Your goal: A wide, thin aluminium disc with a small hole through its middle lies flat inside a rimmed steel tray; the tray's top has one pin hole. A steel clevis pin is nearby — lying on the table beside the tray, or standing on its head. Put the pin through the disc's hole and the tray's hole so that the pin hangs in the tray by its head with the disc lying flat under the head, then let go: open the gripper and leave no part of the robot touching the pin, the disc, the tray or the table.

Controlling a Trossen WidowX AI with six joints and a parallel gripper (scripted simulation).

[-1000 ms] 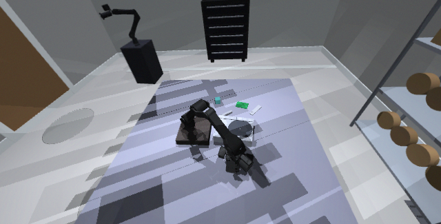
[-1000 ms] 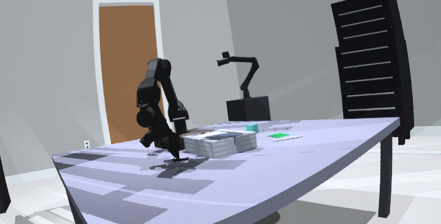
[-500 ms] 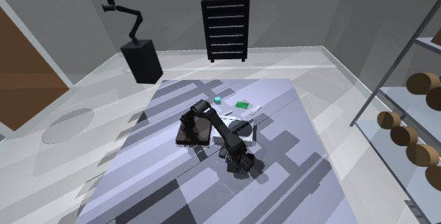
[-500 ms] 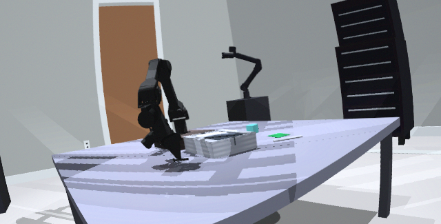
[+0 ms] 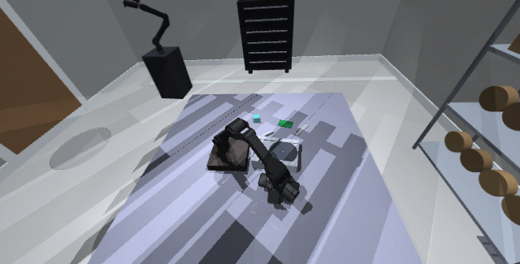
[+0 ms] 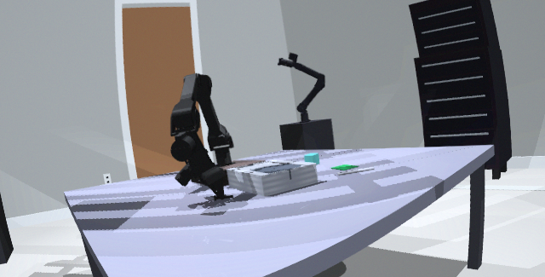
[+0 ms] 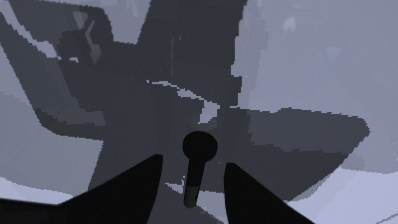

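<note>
Right now my gripper tip is 19 cm to the right of the disc and 5 cm below it. Also, from my gripper tip: pale flat bar 11 cm ahead, 43 cm to the left; then steel tray 4 cm behind, 19 cm to the left, 4 cm above; then clevis pin 1 cm to the left.
</note>
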